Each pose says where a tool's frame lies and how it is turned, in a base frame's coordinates. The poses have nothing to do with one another.
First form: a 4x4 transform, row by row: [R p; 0 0 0 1], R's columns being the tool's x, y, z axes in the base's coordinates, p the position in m. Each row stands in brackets.
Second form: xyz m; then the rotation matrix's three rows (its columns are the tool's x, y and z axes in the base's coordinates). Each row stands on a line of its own. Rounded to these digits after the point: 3 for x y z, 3 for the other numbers.
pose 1, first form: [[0.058, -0.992, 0.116, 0.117], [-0.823, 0.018, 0.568, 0.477], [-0.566, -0.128, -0.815, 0.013], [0, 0, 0, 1]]
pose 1, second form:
0.117, 0.477, 0.013
0.058, -0.992, 0.116
-0.823, 0.018, 0.568
-0.566, -0.128, -0.815

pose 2, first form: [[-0.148, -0.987, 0.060, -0.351], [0.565, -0.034, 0.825, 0.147], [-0.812, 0.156, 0.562, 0.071], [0, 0, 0, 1]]
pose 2, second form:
-0.351, 0.147, 0.071
-0.148, -0.987, 0.060
0.565, -0.034, 0.825
-0.812, 0.156, 0.562

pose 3, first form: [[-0.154, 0.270, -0.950, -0.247], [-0.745, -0.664, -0.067, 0.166], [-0.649, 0.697, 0.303, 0.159], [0, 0, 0, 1]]
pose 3, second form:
-0.247, 0.166, 0.159
-0.154, 0.270, -0.950
-0.745, -0.664, -0.067
-0.649, 0.697, 0.303

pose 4, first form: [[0.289, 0.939, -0.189, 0.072], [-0.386, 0.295, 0.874, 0.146], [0.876, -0.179, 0.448, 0.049], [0, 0, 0, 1]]
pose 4, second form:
0.072, 0.146, 0.049
0.289, 0.939, -0.189
-0.386, 0.295, 0.874
0.876, -0.179, 0.448

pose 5, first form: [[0.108, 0.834, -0.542, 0.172], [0.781, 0.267, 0.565, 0.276], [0.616, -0.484, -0.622, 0.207], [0, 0, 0, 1]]
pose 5, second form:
0.172, 0.276, 0.207
0.108, 0.834, -0.542
0.781, 0.267, 0.565
0.616, -0.484, -0.622

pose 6, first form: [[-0.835, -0.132, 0.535, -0.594], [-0.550, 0.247, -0.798, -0.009], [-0.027, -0.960, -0.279, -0.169], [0, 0, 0, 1]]
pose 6, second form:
-0.594, -0.009, -0.169
-0.835, -0.132, 0.535
-0.550, 0.247, -0.798
-0.027, -0.960, -0.279

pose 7, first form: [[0.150, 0.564, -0.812, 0.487], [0.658, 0.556, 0.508, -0.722], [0.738, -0.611, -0.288, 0.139], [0, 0, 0, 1]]
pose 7, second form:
0.487, -0.722, 0.139
0.150, 0.564, -0.812
0.658, 0.556, 0.508
0.738, -0.611, -0.288

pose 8, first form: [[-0.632, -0.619, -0.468, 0.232], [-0.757, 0.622, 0.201, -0.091], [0.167, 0.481, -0.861, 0.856], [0, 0, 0, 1]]
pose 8, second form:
0.232, -0.091, 0.856
-0.632, -0.619, -0.468
-0.757, 0.622, 0.201
0.167, 0.481, -0.861

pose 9, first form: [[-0.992, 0.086, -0.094, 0.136], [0.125, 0.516, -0.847, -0.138], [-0.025, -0.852, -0.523, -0.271], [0, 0, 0, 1]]
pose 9, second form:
0.136, -0.138, -0.271
-0.992, 0.086, -0.094
0.125, 0.516, -0.847
-0.025, -0.852, -0.523

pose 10, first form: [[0.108, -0.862, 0.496, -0.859], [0.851, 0.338, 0.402, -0.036], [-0.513, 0.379, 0.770, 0.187], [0, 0, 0, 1]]
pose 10, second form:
-0.859, -0.036, 0.187
0.108, -0.862, 0.496
0.851, 0.338, 0.402
-0.513, 0.379, 0.770

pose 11, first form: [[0.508, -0.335, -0.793, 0.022], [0.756, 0.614, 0.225, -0.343], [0.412, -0.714, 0.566, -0.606], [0, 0, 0, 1]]
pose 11, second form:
0.022, -0.343, -0.606
0.508, -0.335, -0.793
0.756, 0.614, 0.225
0.412, -0.714, 0.566

